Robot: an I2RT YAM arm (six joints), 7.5 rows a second.
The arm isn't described. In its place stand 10 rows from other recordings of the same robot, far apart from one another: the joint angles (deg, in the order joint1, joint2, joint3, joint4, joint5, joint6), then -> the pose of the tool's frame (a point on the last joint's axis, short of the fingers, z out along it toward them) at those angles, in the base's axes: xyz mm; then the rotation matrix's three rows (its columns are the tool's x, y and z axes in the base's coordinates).
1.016, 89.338, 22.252, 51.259, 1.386, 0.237 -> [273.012, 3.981, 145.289], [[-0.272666, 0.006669, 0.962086], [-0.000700, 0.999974, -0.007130], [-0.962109, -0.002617, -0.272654]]
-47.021, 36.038, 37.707, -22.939, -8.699, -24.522 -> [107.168, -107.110, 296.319], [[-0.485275, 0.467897, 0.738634], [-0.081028, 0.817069, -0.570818], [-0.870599, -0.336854, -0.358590]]
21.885, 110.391, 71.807, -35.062, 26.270, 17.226 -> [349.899, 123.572, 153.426], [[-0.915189, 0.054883, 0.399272], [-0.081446, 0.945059, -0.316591], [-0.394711, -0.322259, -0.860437]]
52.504, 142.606, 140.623, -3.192, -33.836, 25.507 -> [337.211, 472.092, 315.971], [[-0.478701, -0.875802, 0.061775], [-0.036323, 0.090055, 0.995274], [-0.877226, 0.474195, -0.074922]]
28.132, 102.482, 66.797, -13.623, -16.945, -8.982 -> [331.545, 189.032, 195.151], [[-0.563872, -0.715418, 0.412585], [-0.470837, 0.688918, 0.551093], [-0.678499, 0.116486, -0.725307]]
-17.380, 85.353, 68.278, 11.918, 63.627, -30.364 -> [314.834, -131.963, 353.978], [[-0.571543, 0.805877, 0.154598], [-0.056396, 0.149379, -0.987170], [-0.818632, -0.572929, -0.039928]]
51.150, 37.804, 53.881, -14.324, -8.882, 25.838 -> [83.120, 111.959, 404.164], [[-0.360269, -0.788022, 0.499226], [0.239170, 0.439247, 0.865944], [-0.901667, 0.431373, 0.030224]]
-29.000, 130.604, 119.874, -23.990, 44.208, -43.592 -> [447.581, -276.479, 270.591], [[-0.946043, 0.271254, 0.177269], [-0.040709, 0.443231, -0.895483], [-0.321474, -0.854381, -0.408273]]
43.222, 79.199, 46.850, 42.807, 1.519, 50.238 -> [231.918, 216.659, 312.311], [[-0.427044, -0.527389, 0.734503], [0.653194, 0.381779, 0.653897], [-0.625276, 0.759016, 0.181451]]
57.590, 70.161, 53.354, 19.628, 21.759, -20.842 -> [166.155, 237.096, 353.698], [[0.233017, -0.537931, 0.810144], [-0.249492, 0.772125, 0.584446], [-0.939924, -0.338310, 0.045709]]
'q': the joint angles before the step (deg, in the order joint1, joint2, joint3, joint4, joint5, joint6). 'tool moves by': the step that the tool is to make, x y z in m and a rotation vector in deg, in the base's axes. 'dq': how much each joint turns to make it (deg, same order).
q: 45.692, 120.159, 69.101, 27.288, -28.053, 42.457
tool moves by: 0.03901, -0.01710, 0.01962, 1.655, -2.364, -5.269
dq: -4.874, 0.480, 4.962, -1.749, 0.524, -0.262
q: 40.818, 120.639, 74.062, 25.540, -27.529, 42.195
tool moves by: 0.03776, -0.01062, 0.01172, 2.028, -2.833, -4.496
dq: -3.803, 2.952, 6.382, 0.067, 0.721, 0.044
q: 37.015, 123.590, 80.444, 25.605, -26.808, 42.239
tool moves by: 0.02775, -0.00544, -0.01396, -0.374, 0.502, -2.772
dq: -2.361, 4.982, 5.135, -0.720, 0.394, 0.131
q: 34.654, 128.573, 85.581, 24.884, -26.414, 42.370
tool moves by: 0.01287, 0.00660, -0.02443, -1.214, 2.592, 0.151
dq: -0.240, 5.268, 4.260, -1.659, -0.525, 0.349
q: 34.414, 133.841, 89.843, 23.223, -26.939, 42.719
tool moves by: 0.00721, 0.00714, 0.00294, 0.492, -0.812, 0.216
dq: 0.196, 1.706, 3.498, -0.874, 0.001, -0.065
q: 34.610, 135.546, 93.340, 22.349, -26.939, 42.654
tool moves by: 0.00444, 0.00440, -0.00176, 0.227, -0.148, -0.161
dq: 0.132, 1.443, 2.076, -0.284, 0.241, 0.219
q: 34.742, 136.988, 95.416, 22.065, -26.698, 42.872
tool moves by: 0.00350, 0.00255, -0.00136, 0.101, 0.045, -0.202
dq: 0.021, 1.028, 1.530, -0.393, 0.174, 0.198
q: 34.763, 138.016, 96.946, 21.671, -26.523, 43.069
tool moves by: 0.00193, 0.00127, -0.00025, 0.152, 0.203, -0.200
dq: 0.000, 0.502, 0.851, -0.284, 0.109, 0.328
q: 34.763, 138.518, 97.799, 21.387, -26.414, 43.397
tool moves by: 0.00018, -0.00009, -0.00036, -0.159, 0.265, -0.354
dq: 0.001, 0.024, 0.068, -0.284, 0.328, 0.153
